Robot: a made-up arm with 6 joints. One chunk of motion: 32 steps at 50 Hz.
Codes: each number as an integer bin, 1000 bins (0 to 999) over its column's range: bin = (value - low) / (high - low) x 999, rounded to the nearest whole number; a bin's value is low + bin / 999 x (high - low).
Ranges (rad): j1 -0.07..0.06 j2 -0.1..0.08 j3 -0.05..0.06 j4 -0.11..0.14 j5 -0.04..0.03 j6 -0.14..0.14
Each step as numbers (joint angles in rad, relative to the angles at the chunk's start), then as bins.
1 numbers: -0.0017 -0.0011 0.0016 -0.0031 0.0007 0.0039
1 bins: 525 549 469 427 581 513
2 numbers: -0.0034 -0.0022 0.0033 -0.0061 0.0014 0.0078
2 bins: 512 543 484 415 591 527
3 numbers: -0.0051 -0.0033 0.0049 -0.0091 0.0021 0.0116
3 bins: 499 537 499 403 601 541
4 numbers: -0.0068 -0.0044 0.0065 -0.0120 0.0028 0.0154
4 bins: 486 531 513 392 611 554
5 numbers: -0.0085 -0.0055 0.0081 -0.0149 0.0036 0.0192
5 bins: 473 524 528 380 622 568
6 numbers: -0.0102 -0.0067 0.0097 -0.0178 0.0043 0.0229
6 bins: 460 518 542 368 632 581
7 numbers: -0.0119 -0.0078 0.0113 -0.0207 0.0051 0.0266
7 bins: 446 512 557 357 644 594
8 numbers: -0.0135 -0.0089 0.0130 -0.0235 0.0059 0.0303
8 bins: 434 506 572 346 655 608
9 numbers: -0.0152 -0.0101 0.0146 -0.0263 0.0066 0.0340
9 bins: 421 499 587 334 665 621
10 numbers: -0.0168 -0.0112 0.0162 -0.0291 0.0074 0.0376
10 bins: 409 493 601 323 676 634
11 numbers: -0.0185 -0.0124 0.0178 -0.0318 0.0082 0.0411
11 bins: 396 486 616 312 688 646
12 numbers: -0.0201 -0.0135 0.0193 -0.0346 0.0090 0.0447
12 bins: 383 480 629 301 699 659
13 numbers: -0.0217 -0.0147 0.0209 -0.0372 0.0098 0.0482
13 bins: 371 473 644 291 711 671
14 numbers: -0.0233 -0.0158 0.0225 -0.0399 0.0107 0.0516
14 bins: 359 467 658 280 724 684
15 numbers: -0.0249 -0.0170 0.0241 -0.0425 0.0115 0.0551
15 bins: 347 461 673 270 735 696
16 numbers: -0.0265 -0.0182 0.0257 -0.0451 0.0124 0.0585
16 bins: 334 454 687 259 748 708
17 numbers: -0.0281 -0.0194 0.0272 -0.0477 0.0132 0.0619
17 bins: 322 447 701 249 759 720
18 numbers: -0.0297 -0.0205 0.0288 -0.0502 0.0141 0.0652
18 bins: 310 441 716 239 772 732
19 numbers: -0.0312 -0.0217 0.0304 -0.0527 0.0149 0.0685
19 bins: 298 435 730 229 784 744
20 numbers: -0.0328 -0.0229 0.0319 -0.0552 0.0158 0.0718
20 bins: 286 428 744 219 796 756
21 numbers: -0.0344 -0.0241 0.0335 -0.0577 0.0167 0.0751
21 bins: 274 421 758 209 809 767
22 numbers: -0.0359 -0.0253 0.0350 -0.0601 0.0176 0.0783
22 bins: 262 415 772 199 822 779
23 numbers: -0.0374 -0.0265 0.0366 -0.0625 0.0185 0.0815
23 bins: 251 408 786 190 835 790
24 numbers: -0.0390 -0.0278 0.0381 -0.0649 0.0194 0.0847
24 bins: 238 401 800 180 848 802
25 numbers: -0.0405 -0.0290 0.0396 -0.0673 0.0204 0.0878
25 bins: 227 394 814 171 862 813
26 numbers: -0.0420 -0.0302 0.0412 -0.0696 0.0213 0.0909
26 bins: 215 387 828 161 875 824
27 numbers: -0.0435 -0.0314 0.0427 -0.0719 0.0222 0.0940
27 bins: 204 381 842 152 888 835
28 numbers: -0.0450 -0.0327 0.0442 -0.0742 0.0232 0.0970
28 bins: 192 374 856 143 902 846
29 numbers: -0.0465 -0.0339 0.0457 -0.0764 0.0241 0.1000
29 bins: 181 367 869 134 915 856
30 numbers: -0.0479 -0.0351 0.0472 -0.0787 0.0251 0.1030
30 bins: 170 360 883 125 929 867
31 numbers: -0.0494 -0.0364 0.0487 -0.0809 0.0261 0.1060
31 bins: 158 353 896 116 943 878
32 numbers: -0.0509 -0.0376 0.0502 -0.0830 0.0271 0.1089
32 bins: 147 346 910 108 958 888
